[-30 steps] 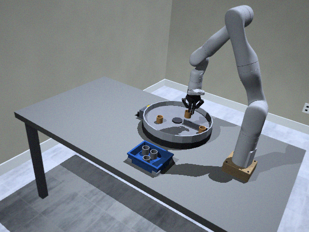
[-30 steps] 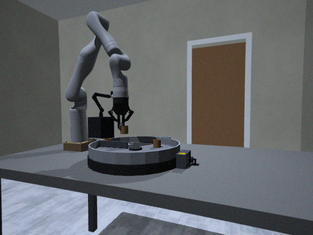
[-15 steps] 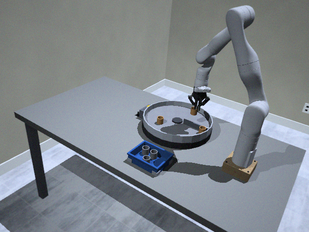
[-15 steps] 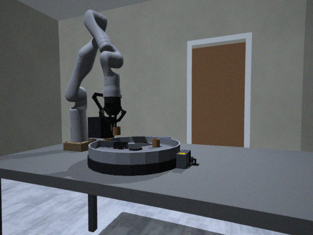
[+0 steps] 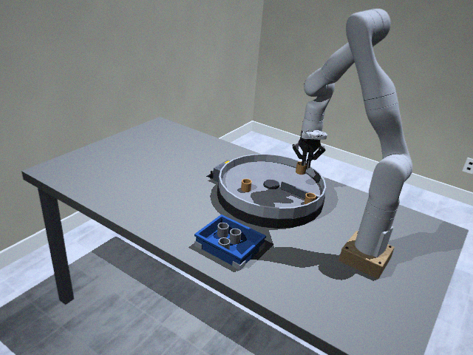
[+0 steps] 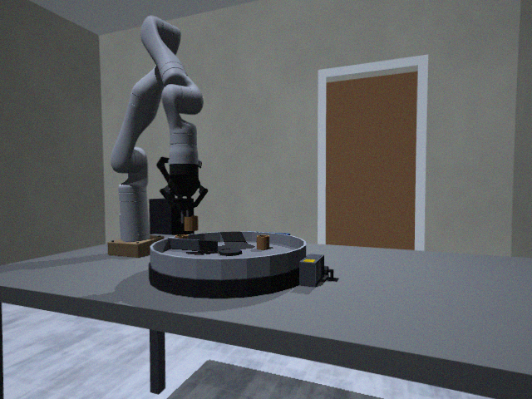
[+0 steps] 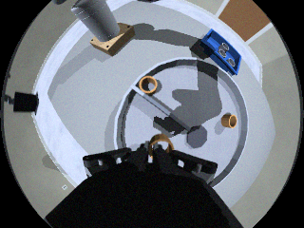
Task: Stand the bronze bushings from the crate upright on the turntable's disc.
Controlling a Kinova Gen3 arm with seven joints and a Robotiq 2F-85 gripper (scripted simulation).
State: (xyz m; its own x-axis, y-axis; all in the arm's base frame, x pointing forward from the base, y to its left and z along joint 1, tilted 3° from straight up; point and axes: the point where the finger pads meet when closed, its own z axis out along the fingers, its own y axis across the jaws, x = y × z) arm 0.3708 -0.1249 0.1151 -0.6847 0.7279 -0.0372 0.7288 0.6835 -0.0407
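My gripper is now 90 mm short of the turntable disc, 80 mm to the right of it and 110 mm above it.
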